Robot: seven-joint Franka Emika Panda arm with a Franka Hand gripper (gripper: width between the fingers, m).
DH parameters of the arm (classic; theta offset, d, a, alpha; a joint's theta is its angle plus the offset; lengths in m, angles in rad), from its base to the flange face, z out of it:
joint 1: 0 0.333 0 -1.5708
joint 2: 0 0 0 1.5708
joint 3: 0 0.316 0.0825 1.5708
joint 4: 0 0 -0.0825 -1.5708
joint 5: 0 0.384 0 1.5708
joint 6: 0 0 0.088 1.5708
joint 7: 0 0.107 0 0
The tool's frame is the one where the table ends.
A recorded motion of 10 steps. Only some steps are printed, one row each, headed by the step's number.
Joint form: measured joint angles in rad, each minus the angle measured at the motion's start. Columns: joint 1, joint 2, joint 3, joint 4, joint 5, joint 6, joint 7.
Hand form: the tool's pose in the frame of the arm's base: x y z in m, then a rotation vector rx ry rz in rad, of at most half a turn. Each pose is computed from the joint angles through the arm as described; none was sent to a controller.
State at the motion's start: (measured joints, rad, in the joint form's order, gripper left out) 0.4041 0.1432 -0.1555 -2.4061 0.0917 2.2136 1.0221
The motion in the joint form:
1: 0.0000 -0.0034 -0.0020 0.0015 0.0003 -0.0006 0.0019
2: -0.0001 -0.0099 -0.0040 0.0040 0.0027 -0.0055 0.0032
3: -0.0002 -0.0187 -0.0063 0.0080 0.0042 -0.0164 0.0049
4: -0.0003 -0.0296 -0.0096 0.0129 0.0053 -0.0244 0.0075
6: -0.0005 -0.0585 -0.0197 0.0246 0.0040 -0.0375 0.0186
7: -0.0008 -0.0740 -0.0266 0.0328 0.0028 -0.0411 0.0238
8: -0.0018 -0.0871 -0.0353 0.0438 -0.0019 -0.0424 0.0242
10: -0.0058 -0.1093 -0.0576 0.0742 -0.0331 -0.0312 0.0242
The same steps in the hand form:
1: 0.4443 0.1135 0.2343 2.6891 -1.2120 -0.4308
2: 0.4455 0.1130 0.2379 2.6910 -1.2203 -0.4293
3: 0.4466 0.1125 0.2427 2.6915 -1.2276 -0.4303
4: 0.4487 0.1117 0.2490 2.6951 -1.2387 -0.4247
6: 0.4545 0.1087 0.2657 2.7049 -1.2730 -0.3988
7: 0.4587 0.1063 0.2757 2.7131 -1.2939 -0.3786
8: 0.4641 0.1028 0.2859 2.7247 -1.3090 -0.3527
10: 0.4793 0.0919 0.3088 2.7518 -1.3288 -0.2615

